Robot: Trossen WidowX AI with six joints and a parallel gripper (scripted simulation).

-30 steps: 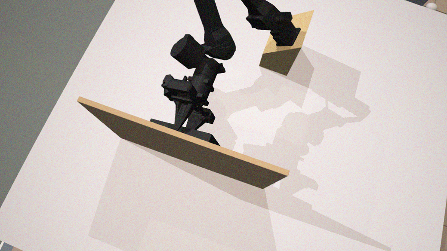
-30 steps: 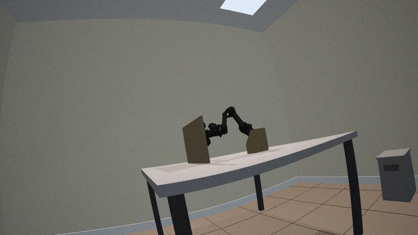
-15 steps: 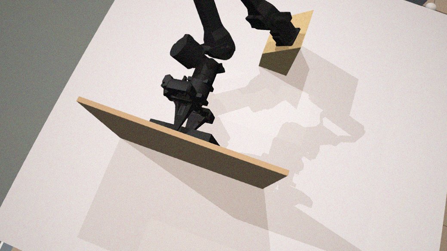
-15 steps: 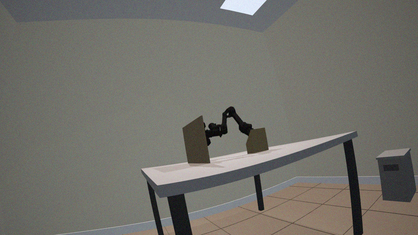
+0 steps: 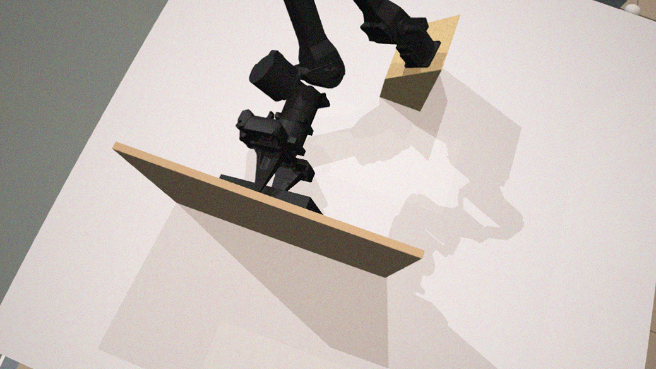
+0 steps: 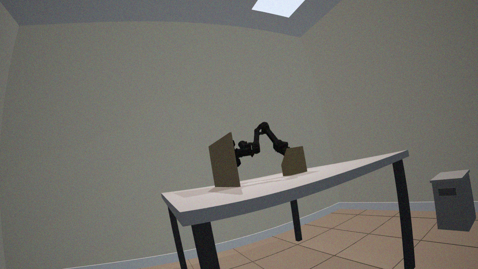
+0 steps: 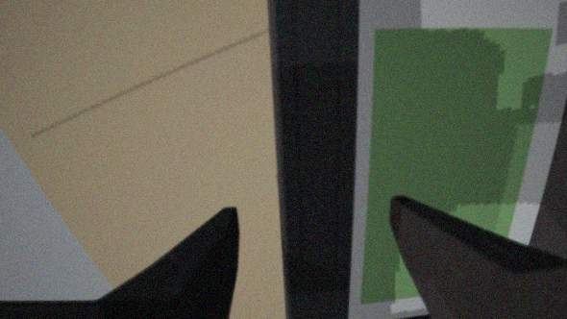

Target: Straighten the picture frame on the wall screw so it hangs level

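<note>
Now: gripper tip 5 cm above the black picture frame and 1 cm to the right of it. Round my gripper tip: wooden wall panel: 6 cm below, 2 cm to the left, 1 cm ahead.
</note>
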